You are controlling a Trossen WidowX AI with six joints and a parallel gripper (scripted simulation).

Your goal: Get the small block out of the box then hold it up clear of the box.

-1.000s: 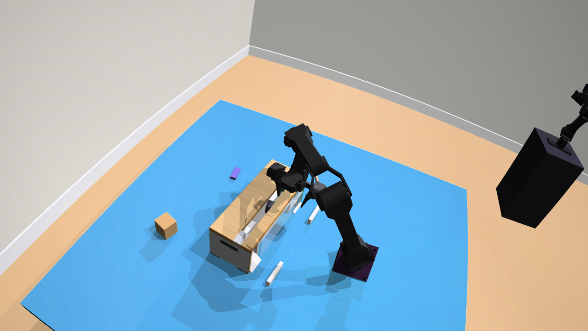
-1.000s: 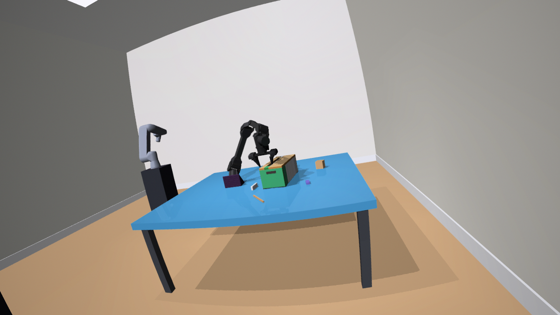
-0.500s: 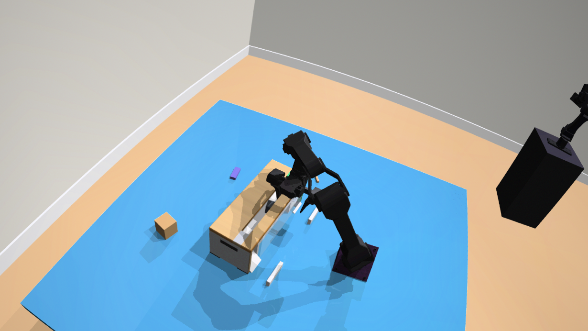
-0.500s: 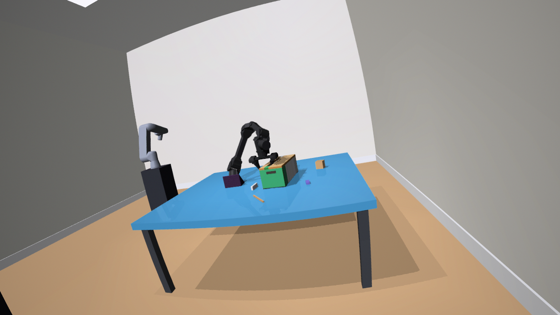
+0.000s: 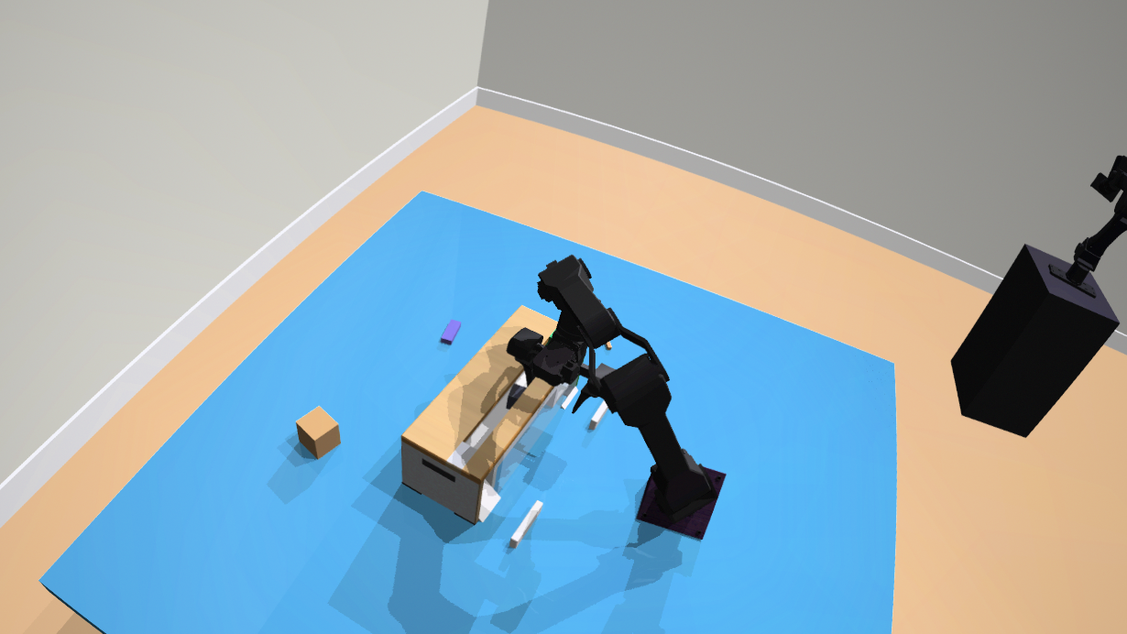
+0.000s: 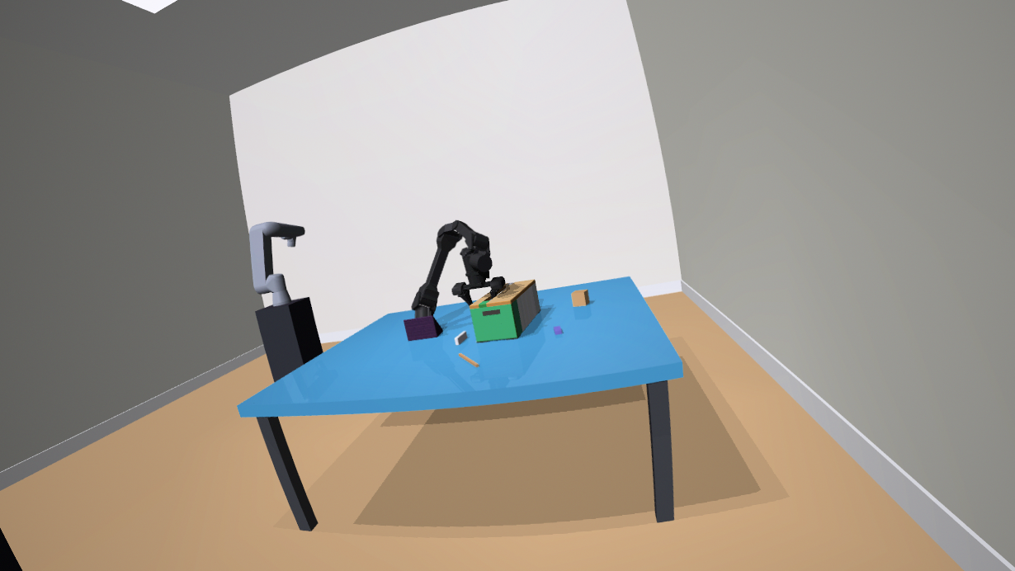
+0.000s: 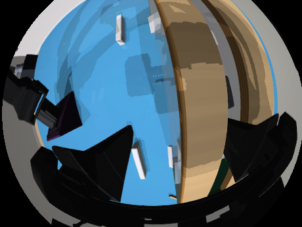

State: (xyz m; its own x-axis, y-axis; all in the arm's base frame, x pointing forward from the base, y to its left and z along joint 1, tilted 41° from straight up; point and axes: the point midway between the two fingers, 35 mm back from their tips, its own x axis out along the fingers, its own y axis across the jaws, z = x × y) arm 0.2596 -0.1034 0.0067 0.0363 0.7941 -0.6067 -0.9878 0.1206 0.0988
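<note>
The box lies 4 cm ahead of my gripper tip, 4 cm to the left of it and 3 cm below it. The rest, counted from my gripper tip: tan cube (35 cm ahead, 20 cm to the left, 6 cm below); then tan stick (1 cm behind, 34 cm to the right, 8 cm below).
</note>
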